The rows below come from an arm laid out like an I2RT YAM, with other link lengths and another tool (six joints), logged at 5 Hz.
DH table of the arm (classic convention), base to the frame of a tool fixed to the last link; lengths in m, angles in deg. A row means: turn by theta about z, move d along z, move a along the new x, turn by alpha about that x. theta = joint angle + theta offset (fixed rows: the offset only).
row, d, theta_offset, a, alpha
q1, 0.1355, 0, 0.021, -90
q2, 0, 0, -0.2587, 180
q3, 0, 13.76, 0.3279, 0
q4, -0.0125, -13.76, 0.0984, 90
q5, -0.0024, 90, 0, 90
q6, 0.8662, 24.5, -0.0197, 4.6
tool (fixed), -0.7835, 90, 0, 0
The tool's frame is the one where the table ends.
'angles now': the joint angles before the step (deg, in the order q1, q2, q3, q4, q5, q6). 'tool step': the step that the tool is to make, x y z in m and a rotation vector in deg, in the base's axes. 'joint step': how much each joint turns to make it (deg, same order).
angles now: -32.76, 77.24, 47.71, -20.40, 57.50, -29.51
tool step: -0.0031, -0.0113, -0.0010, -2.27, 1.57, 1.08
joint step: -1.14, -0.32, -2.23, 7.41, 0.51, -6.57
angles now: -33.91, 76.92, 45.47, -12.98, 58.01, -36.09
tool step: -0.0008, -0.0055, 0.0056, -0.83, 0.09, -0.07
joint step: -0.65, -0.27, 0.21, 1.41, 0.09, -1.77
